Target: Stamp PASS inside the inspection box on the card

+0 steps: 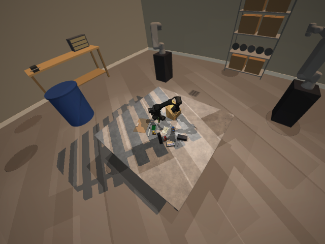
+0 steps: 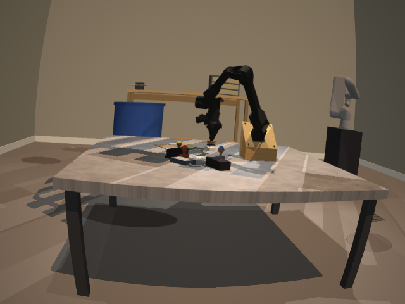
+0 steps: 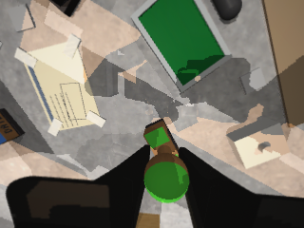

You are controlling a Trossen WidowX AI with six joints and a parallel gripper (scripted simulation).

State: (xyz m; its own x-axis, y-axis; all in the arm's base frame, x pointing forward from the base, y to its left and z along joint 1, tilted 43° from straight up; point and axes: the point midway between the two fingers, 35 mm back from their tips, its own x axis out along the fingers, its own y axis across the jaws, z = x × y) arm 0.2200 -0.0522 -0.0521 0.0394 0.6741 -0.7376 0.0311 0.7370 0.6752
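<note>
The green ink pad is 10 cm ahead of my gripper tip, 2 cm to the right of it and 6 cm below it. Also, from my gripper tip: yellow-knobbed stamp: 16 cm ahead, 5 cm to the left, 5 cm below; then green-knobbed PASS stamp: right at my gripper tip; then cream card: 4 cm ahead, 12 cm to the left, 7 cm below.
</note>
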